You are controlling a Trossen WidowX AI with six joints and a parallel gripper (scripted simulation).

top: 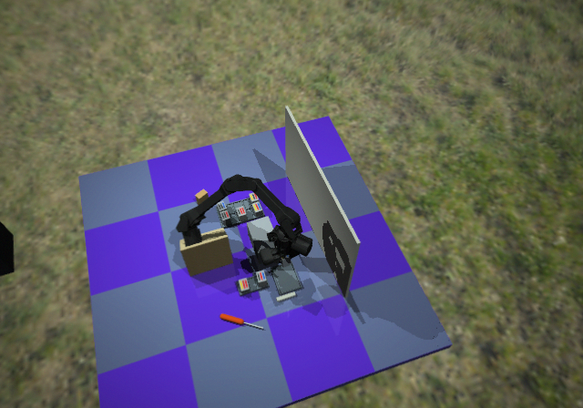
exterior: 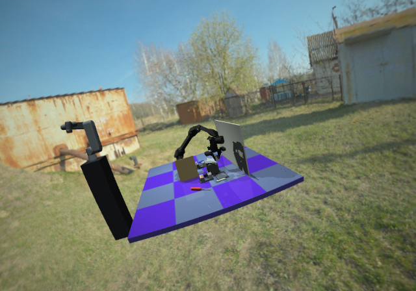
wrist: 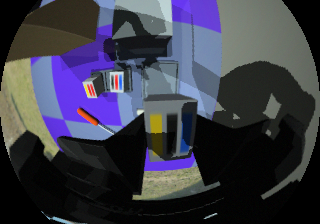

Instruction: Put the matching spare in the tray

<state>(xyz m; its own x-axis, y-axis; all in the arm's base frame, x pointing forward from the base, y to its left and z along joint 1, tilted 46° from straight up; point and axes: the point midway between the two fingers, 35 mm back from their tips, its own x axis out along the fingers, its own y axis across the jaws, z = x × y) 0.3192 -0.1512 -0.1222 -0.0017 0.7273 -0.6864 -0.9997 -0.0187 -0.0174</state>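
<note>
Now: gripper tip 160 mm above the flat grey tray. Round my gripper tip: white bar (20 mm behind, 80 mm to the right, 160 mm below); grey box (30 mm behind, 190 mm to the left, 110 mm below); spare (30 mm above).
</note>
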